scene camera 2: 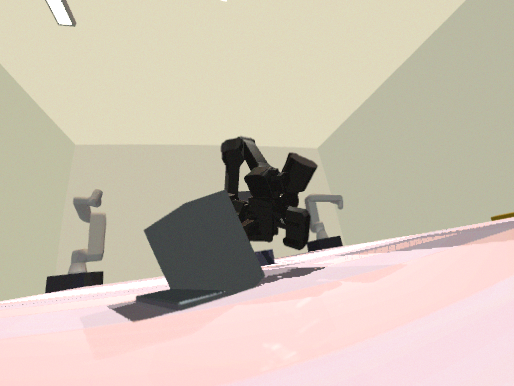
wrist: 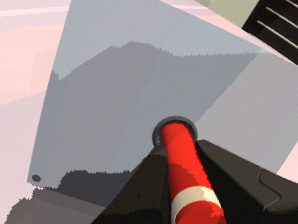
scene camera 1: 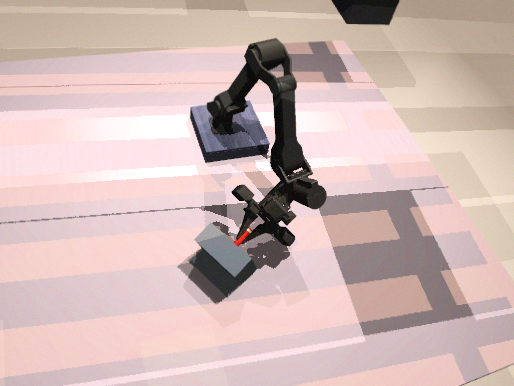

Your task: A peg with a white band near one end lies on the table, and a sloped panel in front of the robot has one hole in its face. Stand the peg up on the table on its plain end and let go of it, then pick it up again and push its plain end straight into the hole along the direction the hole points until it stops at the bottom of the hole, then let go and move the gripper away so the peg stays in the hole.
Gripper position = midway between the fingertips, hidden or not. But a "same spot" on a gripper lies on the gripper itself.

The gripper shows in scene camera 2, in the wrist view [180,152] and in scene camera 1. One and the same spot on the gripper: [scene camera 1: 251,211] is [scene camera 2: 234,201]. One and the same spot on a sloped panel: [scene camera 2: 202,245] is [scene camera 1: 238,280].
